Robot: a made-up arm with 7 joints.
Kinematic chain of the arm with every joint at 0, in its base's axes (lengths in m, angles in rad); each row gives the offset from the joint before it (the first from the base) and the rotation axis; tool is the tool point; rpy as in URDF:
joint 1: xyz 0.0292 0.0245 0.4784 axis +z
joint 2: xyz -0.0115 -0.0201 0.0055 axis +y
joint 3: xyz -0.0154 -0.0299 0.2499 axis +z
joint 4: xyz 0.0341 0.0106 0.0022 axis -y
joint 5: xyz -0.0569 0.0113 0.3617 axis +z
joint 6: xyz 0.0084 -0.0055 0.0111 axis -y
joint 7: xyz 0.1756 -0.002 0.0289 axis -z
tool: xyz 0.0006 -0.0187 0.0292 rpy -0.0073 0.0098 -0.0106
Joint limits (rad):
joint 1: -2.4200..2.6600
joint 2: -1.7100..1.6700
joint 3: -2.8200..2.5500
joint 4: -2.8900..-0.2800
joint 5: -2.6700..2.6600
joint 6: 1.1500..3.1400
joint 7: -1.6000..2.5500
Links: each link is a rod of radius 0.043 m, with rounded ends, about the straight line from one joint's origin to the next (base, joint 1, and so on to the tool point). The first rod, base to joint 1, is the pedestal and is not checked.
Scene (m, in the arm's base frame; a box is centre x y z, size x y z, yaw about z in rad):
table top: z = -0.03
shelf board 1: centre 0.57 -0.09 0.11 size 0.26 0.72 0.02 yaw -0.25
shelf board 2: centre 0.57 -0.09 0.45 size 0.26 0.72 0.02 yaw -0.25
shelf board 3: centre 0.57 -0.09 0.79 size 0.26 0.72 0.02 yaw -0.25
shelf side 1: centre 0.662 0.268 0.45 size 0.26 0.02 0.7 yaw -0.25
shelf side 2: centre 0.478 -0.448 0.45 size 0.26 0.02 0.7 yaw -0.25
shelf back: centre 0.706 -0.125 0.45 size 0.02 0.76 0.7 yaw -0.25
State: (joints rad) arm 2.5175 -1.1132 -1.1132 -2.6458 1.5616 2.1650 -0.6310
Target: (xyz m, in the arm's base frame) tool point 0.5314 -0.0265 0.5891
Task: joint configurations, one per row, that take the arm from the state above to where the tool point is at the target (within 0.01 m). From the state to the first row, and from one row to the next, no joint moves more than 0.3 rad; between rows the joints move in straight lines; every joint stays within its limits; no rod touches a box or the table.
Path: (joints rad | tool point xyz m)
1: 2.2808 -1.1547 -1.0854 -2.5202 1.5225 2.2480 -0.6277 | 0.2792 0.3793 0.4644
2: 2.0442 -1.1961 -1.0576 -2.3945 1.4834 2.3309 -0.6243 | 0.4086 0.2881 0.5105
3: 1.8075 -1.2376 -1.0298 -2.2689 1.4443 2.4139 -0.6210 | 0.4987 0.1467 0.5528
4: 1.5709 -1.2791 -1.0019 -2.1432 1.4052 2.4969 -0.6177 | 0.5314 -0.0265 0.5891

